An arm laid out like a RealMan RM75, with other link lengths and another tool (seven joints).
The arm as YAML. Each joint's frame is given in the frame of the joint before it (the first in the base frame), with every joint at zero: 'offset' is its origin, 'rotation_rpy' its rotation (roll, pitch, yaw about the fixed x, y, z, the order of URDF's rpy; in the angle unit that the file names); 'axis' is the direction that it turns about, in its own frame. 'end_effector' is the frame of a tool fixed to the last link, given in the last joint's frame.
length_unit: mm
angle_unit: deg
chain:
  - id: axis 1
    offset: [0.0, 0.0, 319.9]
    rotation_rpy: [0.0, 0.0, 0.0]
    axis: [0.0, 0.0, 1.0]
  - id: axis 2
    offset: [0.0, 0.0, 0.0]
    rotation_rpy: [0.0, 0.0, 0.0]
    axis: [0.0, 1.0, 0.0]
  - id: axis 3
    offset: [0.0, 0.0, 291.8]
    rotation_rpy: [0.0, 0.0, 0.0]
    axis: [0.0, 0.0, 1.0]
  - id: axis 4
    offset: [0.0, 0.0, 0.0]
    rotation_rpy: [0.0, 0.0, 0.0]
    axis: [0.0, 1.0, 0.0]
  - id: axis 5
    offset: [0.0, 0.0, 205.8]
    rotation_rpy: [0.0, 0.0, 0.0]
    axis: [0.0, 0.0, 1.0]
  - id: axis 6
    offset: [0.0, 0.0, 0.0]
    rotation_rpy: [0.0, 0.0, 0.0]
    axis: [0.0, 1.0, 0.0]
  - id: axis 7
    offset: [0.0, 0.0, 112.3]
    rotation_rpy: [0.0, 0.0, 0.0]
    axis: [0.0, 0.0, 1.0]
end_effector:
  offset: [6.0, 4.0, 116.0]
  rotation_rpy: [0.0, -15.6, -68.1]
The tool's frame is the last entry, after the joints.
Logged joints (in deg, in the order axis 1, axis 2, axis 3, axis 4, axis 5, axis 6, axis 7), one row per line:
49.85, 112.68, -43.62, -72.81, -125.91, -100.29, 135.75
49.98, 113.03, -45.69, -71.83, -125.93, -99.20, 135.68
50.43, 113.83, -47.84, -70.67, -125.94, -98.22, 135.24
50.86, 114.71, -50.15, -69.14, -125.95, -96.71, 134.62
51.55, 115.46, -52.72, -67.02, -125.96, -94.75, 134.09
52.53, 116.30, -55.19, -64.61, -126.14, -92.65, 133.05
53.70, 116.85, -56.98, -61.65, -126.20, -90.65, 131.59
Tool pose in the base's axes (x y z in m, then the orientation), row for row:
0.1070, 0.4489, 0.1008, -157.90, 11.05, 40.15
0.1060, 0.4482, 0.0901, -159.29, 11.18, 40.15
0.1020, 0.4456, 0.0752, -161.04, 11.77, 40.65
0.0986, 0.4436, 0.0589, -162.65, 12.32, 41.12
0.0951, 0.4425, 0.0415, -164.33, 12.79, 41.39
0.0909, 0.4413, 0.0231, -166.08, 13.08, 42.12
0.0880, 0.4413, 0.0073, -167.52, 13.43, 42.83
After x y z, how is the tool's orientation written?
As angles about the fixed x, y, z axes (roll, pitch, yaw), in degrees.
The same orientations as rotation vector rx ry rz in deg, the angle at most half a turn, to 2 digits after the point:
-152.36, -52.44, 25.44
-153.63, -53.05, 25.13
-155.16, -54.45, 25.43
-156.54, -55.79, 25.69
-158.03, -56.93, 25.78
-159.35, -58.81, 25.62
-160.39, -60.54, 25.63

